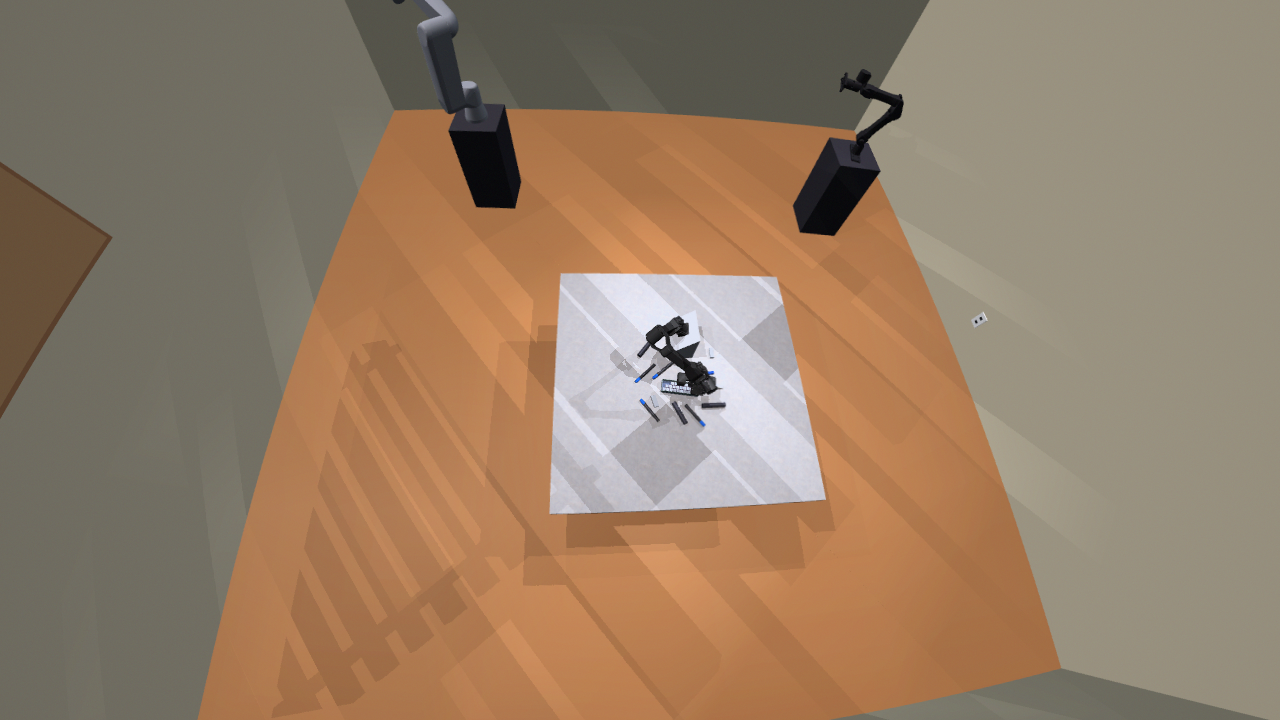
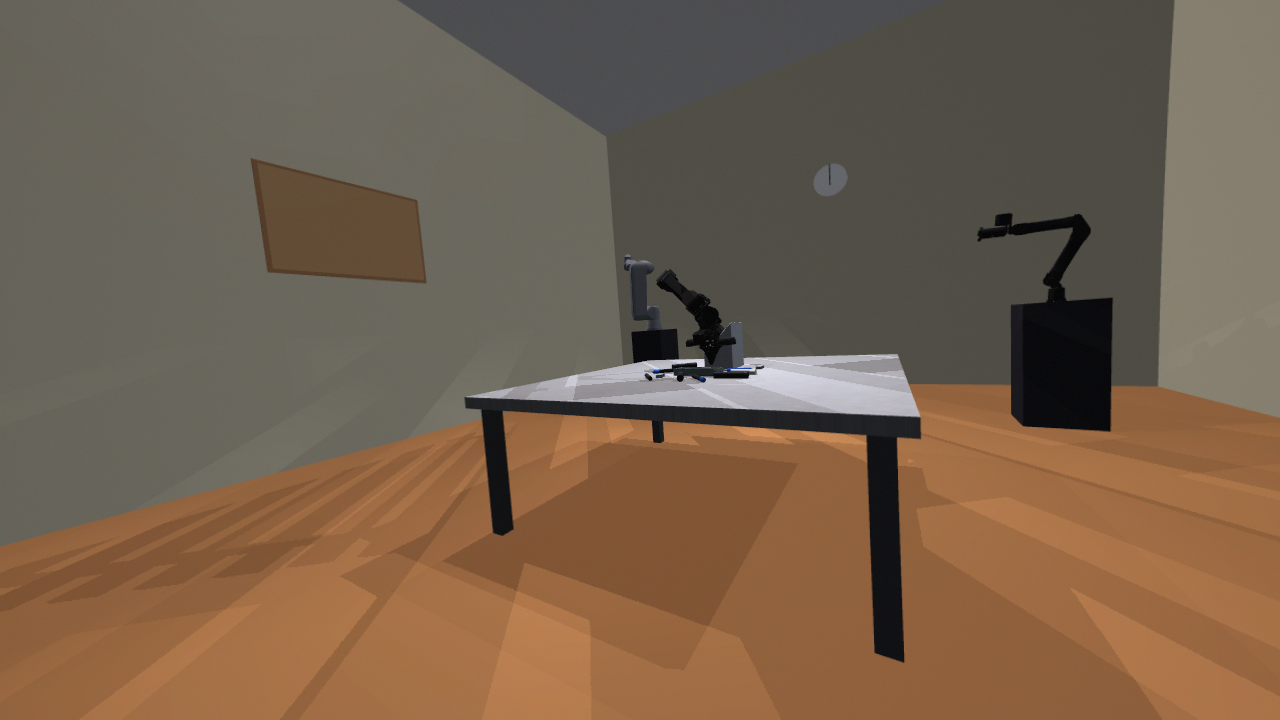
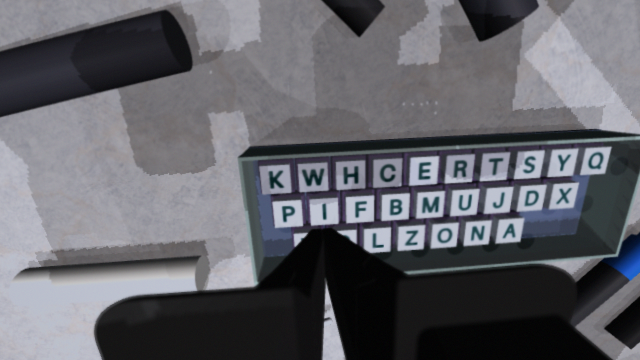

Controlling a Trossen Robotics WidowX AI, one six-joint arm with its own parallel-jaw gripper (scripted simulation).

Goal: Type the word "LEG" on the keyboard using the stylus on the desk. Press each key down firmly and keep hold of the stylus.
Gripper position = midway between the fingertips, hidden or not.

Note:
In view: the gripper (image 2: 711, 364), a white cylinder (image 3: 49, 285) and a dark cylinder (image 3: 147, 47).
The gripper is seen too in image 3 (image 3: 322, 239).

